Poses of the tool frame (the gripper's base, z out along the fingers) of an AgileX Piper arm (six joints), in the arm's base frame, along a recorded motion.
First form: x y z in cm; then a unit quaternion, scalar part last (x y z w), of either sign.
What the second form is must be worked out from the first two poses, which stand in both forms.
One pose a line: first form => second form
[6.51 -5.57 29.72 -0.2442 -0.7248 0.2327 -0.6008] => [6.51 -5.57 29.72 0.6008 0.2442 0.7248 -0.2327]
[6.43 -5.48 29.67 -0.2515 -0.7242 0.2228 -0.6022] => [6.43 -5.48 29.67 0.6022 0.2515 0.7242 -0.2228]
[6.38 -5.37 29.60 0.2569 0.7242 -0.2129 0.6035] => [6.38 -5.37 29.60 0.6035 0.2569 0.7242 -0.2129]
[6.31 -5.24 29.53 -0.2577 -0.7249 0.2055 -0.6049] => [6.31 -5.24 29.53 0.6049 0.2577 0.7249 -0.2055]
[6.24 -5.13 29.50 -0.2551 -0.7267 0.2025 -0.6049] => [6.24 -5.13 29.50 0.6049 0.2551 0.7267 -0.2025]
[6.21 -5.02 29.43 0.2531 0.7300 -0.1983 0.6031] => [6.21 -5.02 29.43 0.6031 0.2531 0.7300 -0.1983]
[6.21 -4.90 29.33 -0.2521 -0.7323 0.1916 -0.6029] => [6.21 -4.90 29.33 0.6029 0.2521 0.7323 -0.1916]
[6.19 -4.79 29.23 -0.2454 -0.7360 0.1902 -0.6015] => [6.19 -4.79 29.23 0.6015 0.2454 0.7360 -0.1902]
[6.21 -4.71 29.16 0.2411 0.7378 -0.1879 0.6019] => [6.21 -4.71 29.16 0.6019 0.2411 0.7378 -0.1879]
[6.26 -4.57 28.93 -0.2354 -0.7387 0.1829 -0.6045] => [6.26 -4.57 28.93 0.6045 0.2354 0.7387 -0.1829]
